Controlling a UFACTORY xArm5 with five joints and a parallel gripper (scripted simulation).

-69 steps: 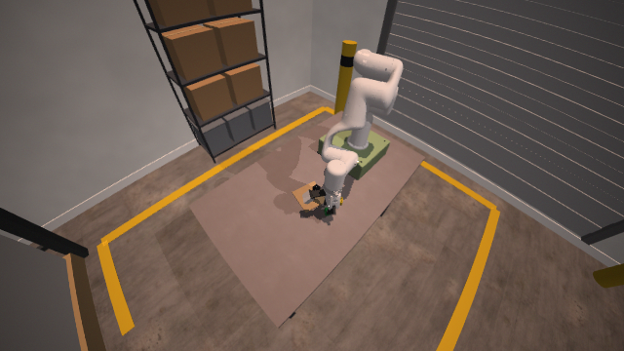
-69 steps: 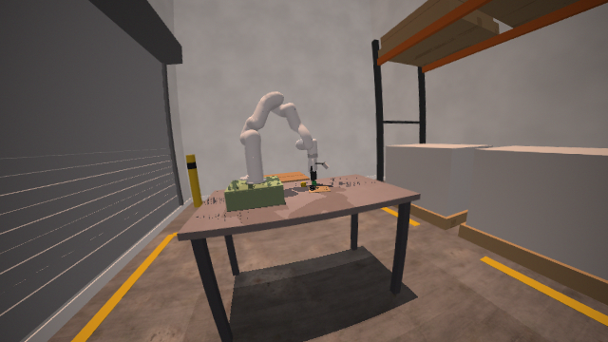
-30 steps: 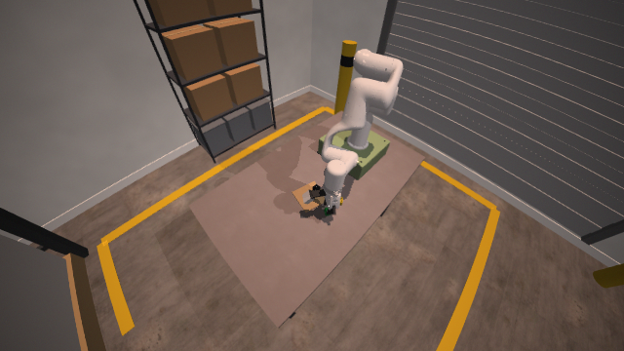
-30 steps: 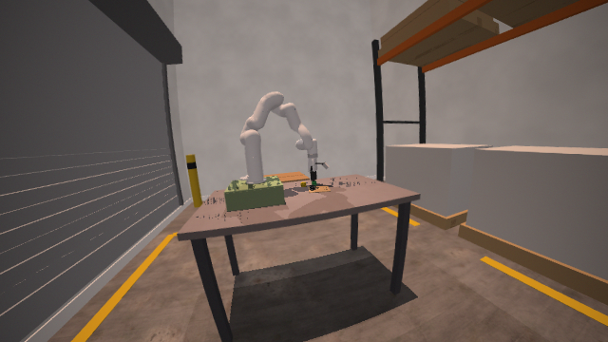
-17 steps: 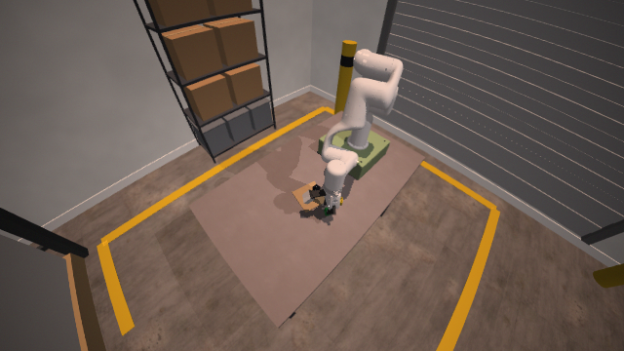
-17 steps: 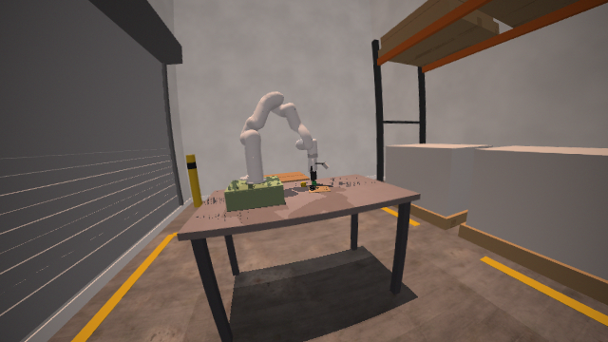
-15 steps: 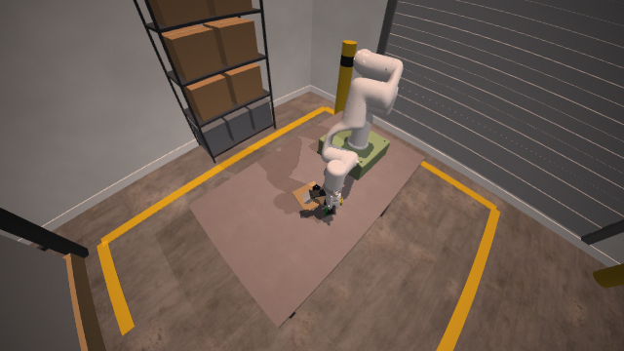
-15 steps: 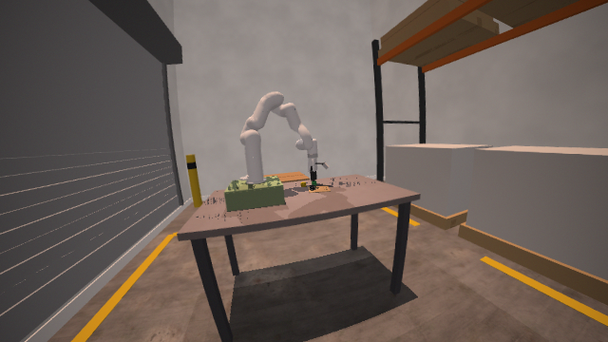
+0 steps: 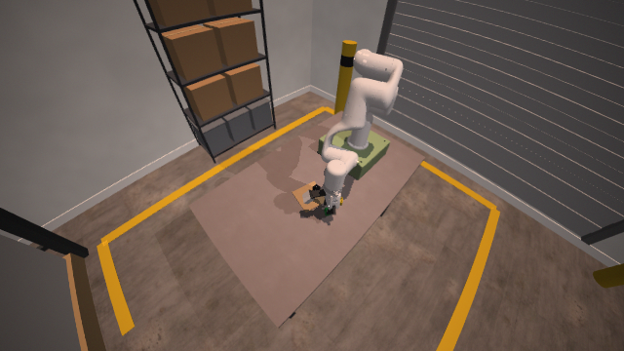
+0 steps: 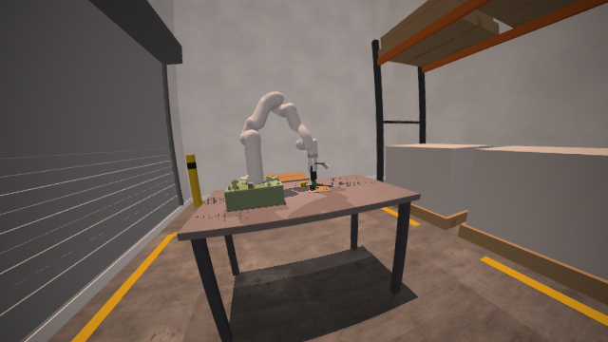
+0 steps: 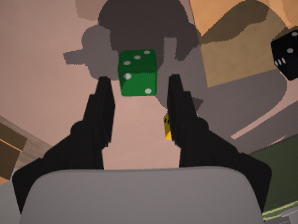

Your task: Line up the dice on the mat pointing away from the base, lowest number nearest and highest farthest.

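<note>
Right now the green die is 40 mm below my hand. Also, from my hand: orange mat (120 mm to the right, 50 mm below, 30 mm behind); then black die (120 mm to the right, 70 mm behind, 40 mm below); then yellow die (80 mm behind, 40 mm below, 10 mm to the left).
</note>
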